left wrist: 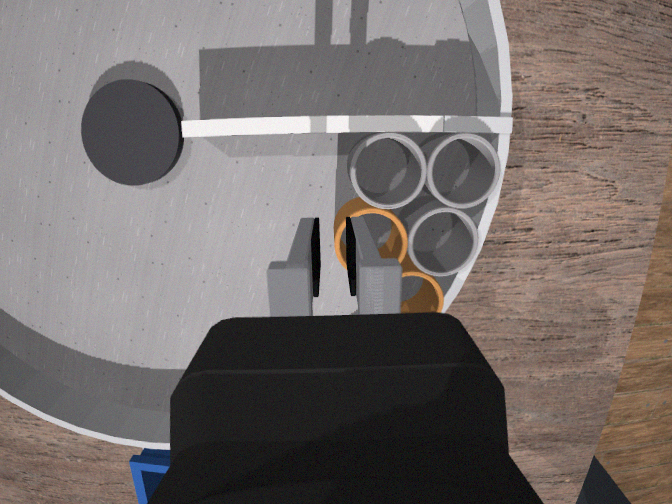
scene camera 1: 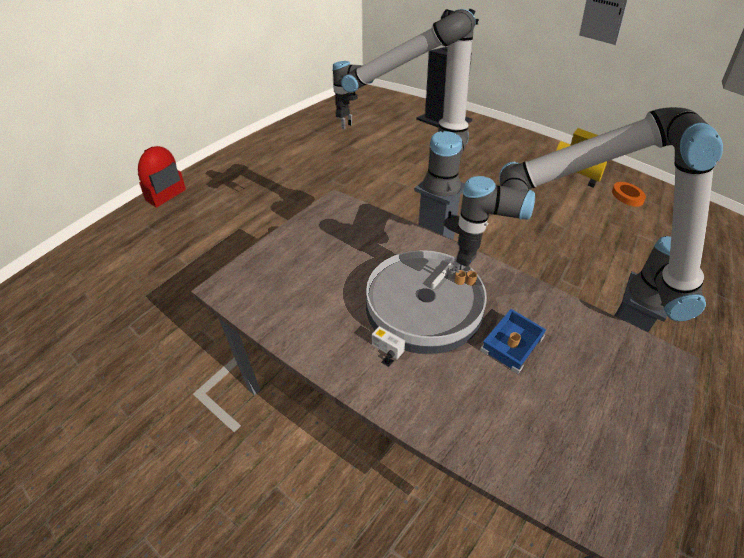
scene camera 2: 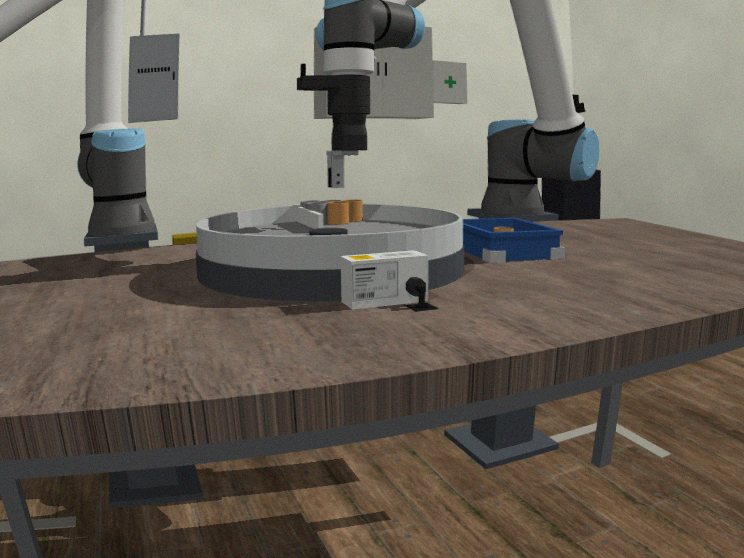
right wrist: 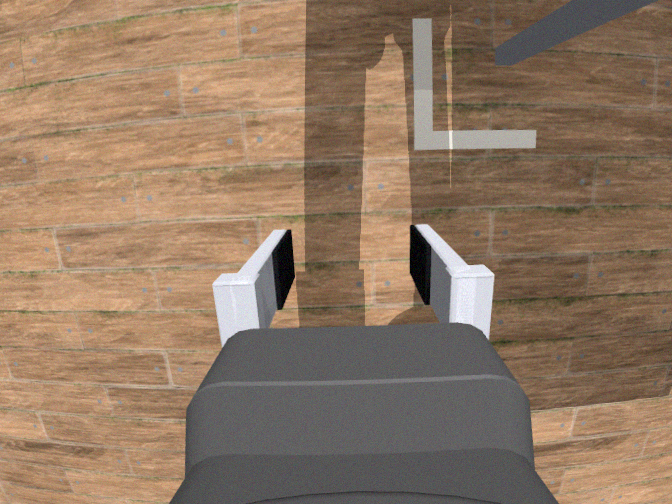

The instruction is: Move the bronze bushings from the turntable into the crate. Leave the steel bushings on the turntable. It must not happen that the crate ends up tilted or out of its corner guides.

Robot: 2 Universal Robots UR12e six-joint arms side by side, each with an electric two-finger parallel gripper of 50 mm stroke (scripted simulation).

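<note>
You'd find the left gripper (scene camera 2: 335, 187) together with a blue crate (scene camera 2: 524, 243), and that crate is there again in scene camera 1, at (scene camera 1: 529, 331). The left wrist view has the left gripper (left wrist: 333, 241) too, plus a bronze bushing (left wrist: 396, 246), another bronze bushing (left wrist: 430, 298), a steel bushing (left wrist: 484, 171) and another steel bushing (left wrist: 456, 253). As for the right gripper (right wrist: 351, 251), it's visible there, while the blue crate is out of frame in the right wrist view.
</note>
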